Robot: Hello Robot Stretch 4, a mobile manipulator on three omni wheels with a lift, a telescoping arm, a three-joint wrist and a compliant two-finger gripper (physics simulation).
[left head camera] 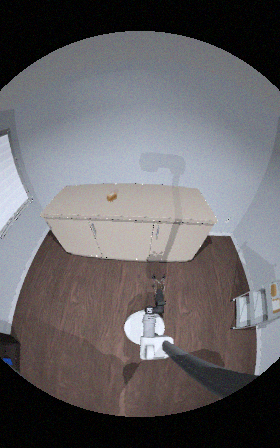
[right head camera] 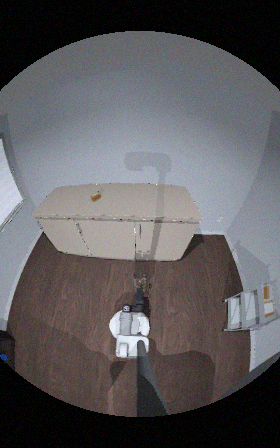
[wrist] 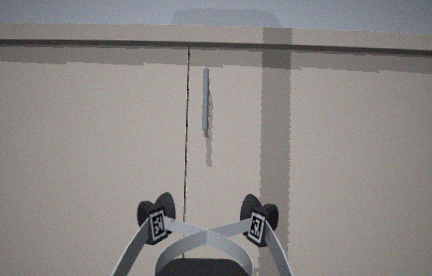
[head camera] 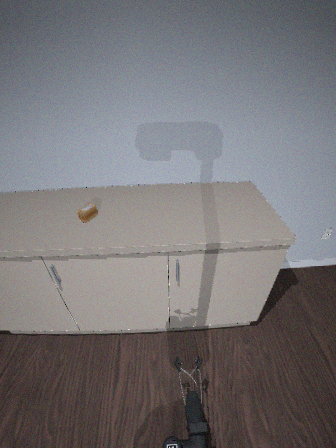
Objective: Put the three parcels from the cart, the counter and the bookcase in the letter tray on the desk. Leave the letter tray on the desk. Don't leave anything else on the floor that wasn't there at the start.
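Places are measured from the robot's base along level axes (x left, y back, z up), in centimetres.
Pixels of known places: gripper, fingertip midpoint: [left head camera: 158,273] [right head camera: 139,272] [wrist: 208,209] [head camera: 187,356].
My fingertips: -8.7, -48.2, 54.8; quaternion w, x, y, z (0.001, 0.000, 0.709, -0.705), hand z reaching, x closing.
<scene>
For each thing: its middle in the pictures, then the offset to it from my fingertips, as dx, dy, dz. "spot": a spot on its surface instead. Level surfaces: height alone.
- orange-brown parcel at the middle of its body: [head camera: 87,212] [left head camera: 111,196] [right head camera: 95,196] +45.9, -58.3, +36.5
- beige counter at its surface level: dz +33.5
- cart at a spot on its surface: [right head camera: 234,311] spot: -124.5, +52.5, -44.3
- door handle at a spot on its surface: [wrist: 205,100] spot: +1.6, -33.0, +16.1
An orange-brown parcel [head camera: 87,213] [left head camera: 111,197] [right head camera: 95,197] lies on the left part of the beige counter [head camera: 150,212] [left head camera: 150,200] [right head camera: 135,200]. My gripper [head camera: 188,362] [left head camera: 159,277] [right head camera: 140,275] [wrist: 208,209] is open and empty, in front of the counter's right-hand doors and to the right of the parcel. The cart [left head camera: 244,312] [right head camera: 234,311] stands at the right with an orange-brown item [left head camera: 273,290] [right head camera: 266,292] on it, perhaps a parcel. The desk and letter tray do not show.
A door handle [head camera: 177,272] [wrist: 205,100] sticks out from the counter front. A dark bookcase [left head camera: 11,344] [right head camera: 8,342] shows partly at the far left, with a blue item [left head camera: 7,361] [right head camera: 4,357] in it. Walls stand behind the counter and on both sides.
</scene>
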